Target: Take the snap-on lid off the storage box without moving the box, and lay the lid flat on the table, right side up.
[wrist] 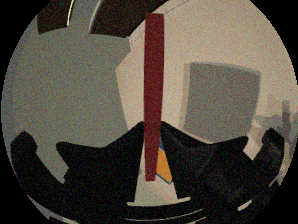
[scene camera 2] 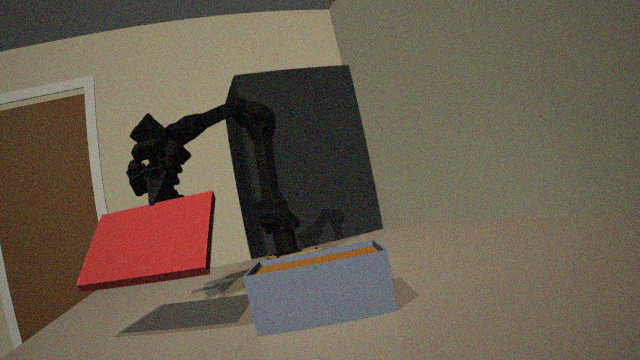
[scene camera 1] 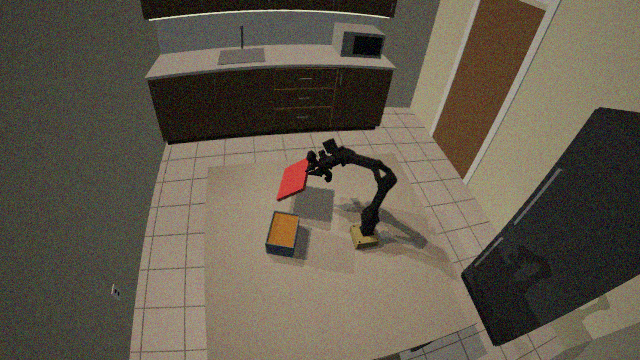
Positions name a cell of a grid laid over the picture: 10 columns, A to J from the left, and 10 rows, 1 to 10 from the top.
Scene:
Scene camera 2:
gripper: C6
red lid: C7, held by the gripper

